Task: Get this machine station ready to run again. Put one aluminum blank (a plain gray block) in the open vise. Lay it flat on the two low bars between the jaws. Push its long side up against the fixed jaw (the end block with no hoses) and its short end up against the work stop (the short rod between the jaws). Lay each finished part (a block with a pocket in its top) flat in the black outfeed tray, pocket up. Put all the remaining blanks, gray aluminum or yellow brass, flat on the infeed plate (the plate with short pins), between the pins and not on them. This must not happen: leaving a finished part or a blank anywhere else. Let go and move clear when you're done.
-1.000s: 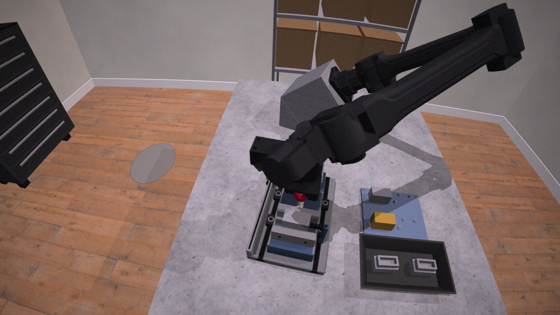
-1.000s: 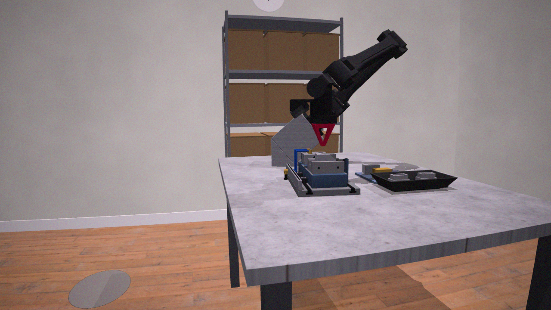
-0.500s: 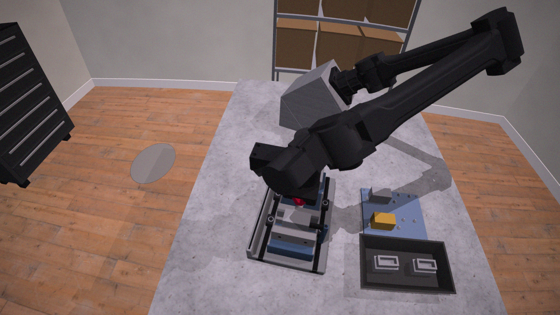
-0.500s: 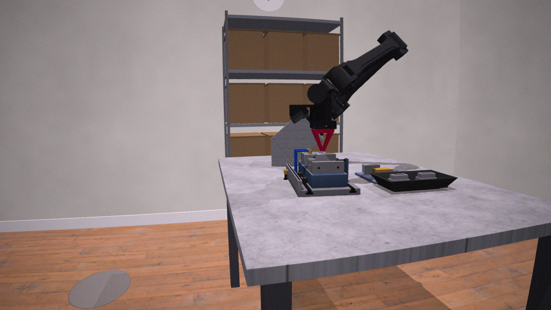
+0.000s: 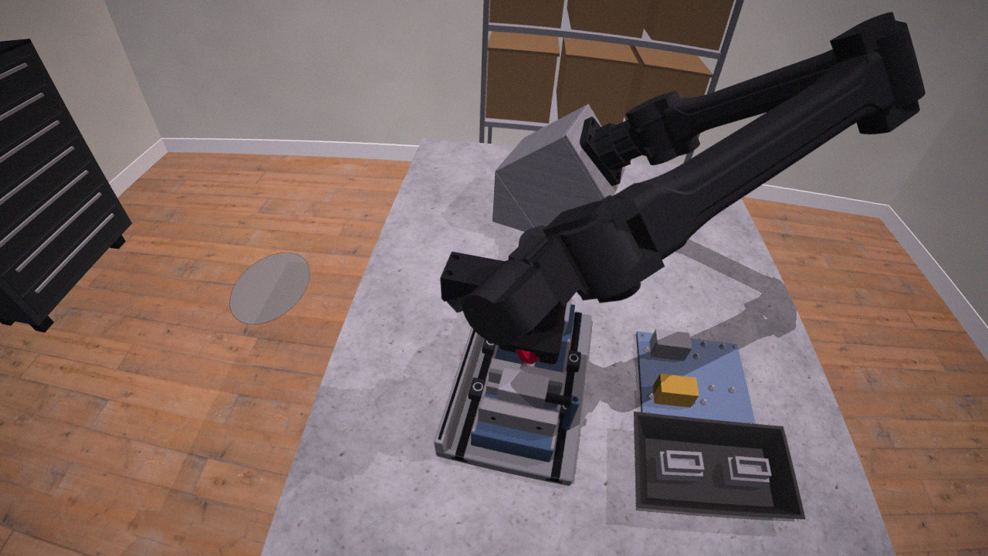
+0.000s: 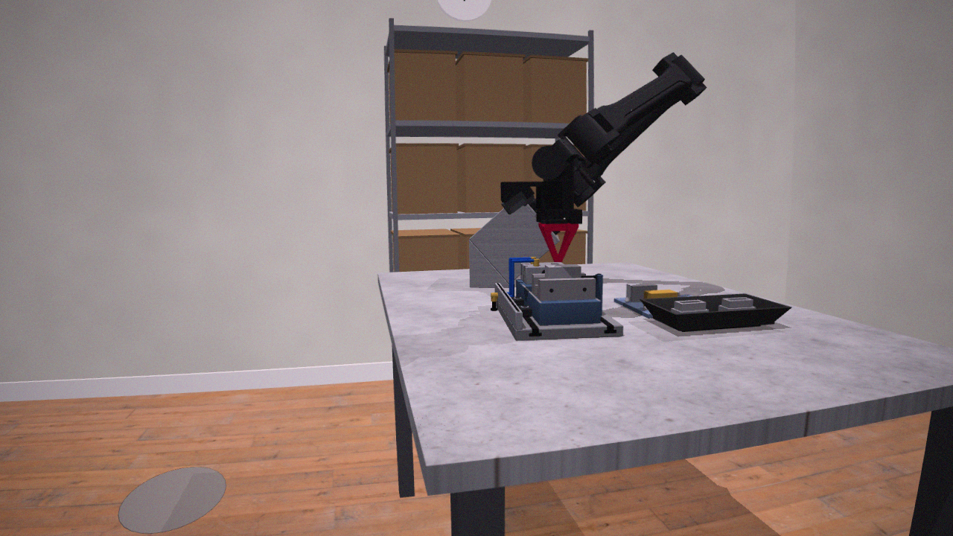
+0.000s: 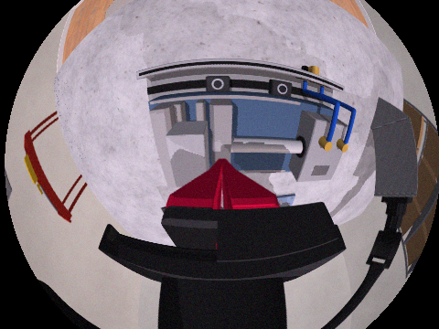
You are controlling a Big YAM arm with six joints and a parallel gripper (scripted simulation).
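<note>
My gripper is now 3 cm short of the work stop rod, 5 cm to the right of it and 4 cm above it. From my hand the other things lie so: yellow brass blank: 7 cm behind, 23 cm to the left, 10 cm below; then blue infeed plate: 12 cm behind, 27 cm to the left, 12 cm below.
</note>
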